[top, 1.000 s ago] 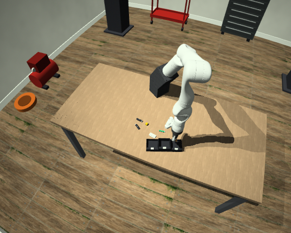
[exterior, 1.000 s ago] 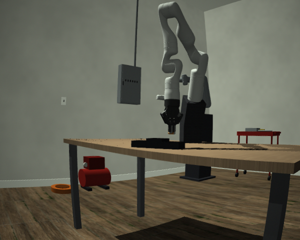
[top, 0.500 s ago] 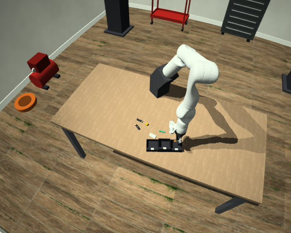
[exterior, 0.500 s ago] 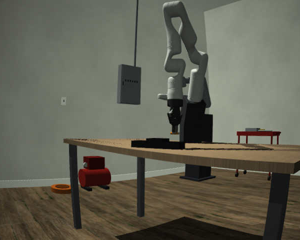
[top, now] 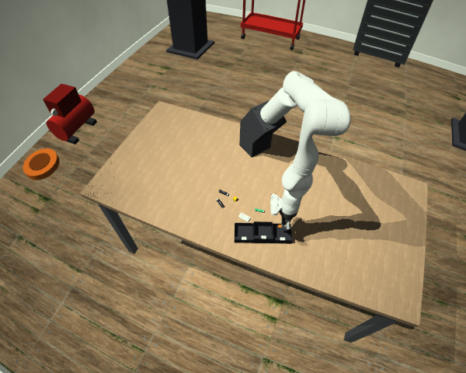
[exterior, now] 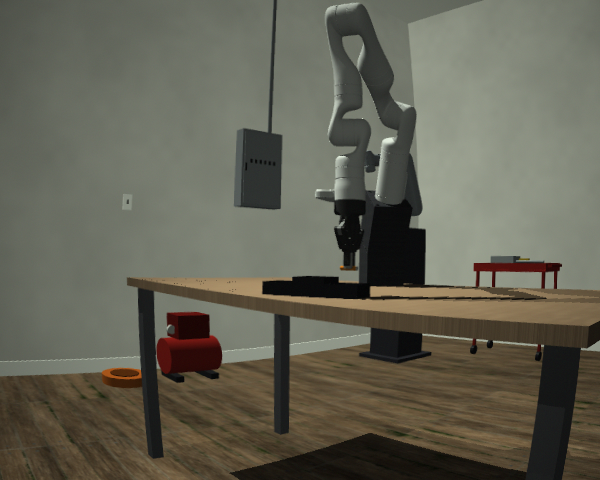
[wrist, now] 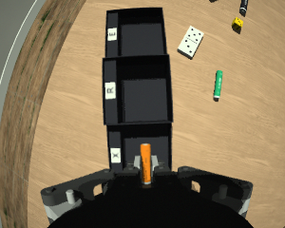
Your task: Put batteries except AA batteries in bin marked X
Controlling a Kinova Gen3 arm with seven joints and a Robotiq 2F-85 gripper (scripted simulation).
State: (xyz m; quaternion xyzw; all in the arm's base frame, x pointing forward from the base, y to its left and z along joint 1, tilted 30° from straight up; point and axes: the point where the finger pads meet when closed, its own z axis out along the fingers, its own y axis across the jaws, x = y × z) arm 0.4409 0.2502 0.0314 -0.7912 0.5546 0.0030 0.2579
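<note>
The green battery is 70 mm behind my hand, 130 mm to the right of it and 80 mm below it. Also, from my hand: orange battery 20 mm below; then yellow die 80 mm behind, 260 mm to the right, 80 mm below; then white domino 10 mm behind, 180 mm to the right, 80 mm below.
</note>
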